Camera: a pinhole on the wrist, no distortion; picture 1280 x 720 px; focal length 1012.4 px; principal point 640.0 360.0 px. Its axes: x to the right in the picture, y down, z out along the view. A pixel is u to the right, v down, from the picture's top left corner.
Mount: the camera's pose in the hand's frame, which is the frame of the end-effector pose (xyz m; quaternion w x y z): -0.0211 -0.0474 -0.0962 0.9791 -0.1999 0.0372 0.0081
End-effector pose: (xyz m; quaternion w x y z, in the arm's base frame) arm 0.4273 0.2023 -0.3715 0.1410 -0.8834 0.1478 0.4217
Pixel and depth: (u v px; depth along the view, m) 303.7 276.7 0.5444
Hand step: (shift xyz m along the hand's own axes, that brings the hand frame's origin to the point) -0.1621 0.1246 0.4345
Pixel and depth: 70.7 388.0 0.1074
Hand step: -0.0739 -0.0026 0.0058
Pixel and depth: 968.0 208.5 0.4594
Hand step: 0.1614 0.0696 0.3408
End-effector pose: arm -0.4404 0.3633 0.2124 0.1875 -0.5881 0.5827 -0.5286
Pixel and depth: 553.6 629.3 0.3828
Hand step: -0.0302 0.1963 0.2176
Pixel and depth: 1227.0 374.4 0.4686
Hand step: 0.2822 0.1427 0.3104
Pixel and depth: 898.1 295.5 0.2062
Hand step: 0.0461 0.0214 0.0941
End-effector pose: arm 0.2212 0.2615 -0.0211 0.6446 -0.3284 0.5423 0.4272
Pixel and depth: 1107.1 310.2 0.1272
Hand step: 0.0465 -0.0032 0.0185
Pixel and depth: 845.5 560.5 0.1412
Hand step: 0.0164 0.0337 0.0202
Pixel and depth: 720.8 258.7 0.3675
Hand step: 0.0349 0.0629 0.2531
